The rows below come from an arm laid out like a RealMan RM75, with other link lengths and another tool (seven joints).
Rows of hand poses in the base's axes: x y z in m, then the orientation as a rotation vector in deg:
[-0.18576 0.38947 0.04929 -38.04 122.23 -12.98]
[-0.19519 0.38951 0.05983 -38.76 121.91 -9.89]
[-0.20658 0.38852 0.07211 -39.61 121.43 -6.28]
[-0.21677 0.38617 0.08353 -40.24 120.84 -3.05]
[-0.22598 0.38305 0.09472 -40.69 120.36 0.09]
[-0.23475 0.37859 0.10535 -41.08 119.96 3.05]
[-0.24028 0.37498 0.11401 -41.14 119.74 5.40]
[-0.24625 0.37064 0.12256 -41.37 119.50 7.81]
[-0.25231 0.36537 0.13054 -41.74 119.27 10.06]
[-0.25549 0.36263 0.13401 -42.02 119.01 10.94]
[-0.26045 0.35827 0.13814 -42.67 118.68 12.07]
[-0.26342 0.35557 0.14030 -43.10 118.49 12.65]
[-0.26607 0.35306 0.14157 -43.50 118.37 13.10]
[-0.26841 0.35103 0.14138 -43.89 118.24 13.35]
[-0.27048 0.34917 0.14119 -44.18 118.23 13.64]
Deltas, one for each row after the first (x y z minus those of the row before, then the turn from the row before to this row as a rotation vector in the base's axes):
[-0.00943 0.00004 0.01054 1.92 0.38 1.66]
[-0.01139 -0.00099 0.01228 2.24 0.41 1.98]
[-0.01019 -0.00235 0.01142 2.07 0.24 1.73]
[-0.00921 -0.00312 0.01119 2.06 0.34 1.55]
[-0.00877 -0.00446 0.01063 1.93 0.41 1.43]
[-0.00553 -0.00361 0.00866 1.61 0.40 0.94]
[-0.00597 -0.00434 0.00855 1.57 0.46 1.09]
[-0.00606 -0.00527 0.00798 1.40 0.47 1.12]
[-0.00318 -0.00274 0.00347 0.53 0.05 0.57]
[-0.00496 -0.00436 0.00413 0.55 0.12 0.93]
[-0.00297 -0.00270 0.00216 0.24 0.06 0.55]
[-0.00265 -0.00251 0.00127 0.15 0.08 0.47]
[-0.00234 -0.00203 -0.00019 0.03 0.01 0.39]
[-0.00207 -0.00186 -0.00019 0.06 0.12 0.31]

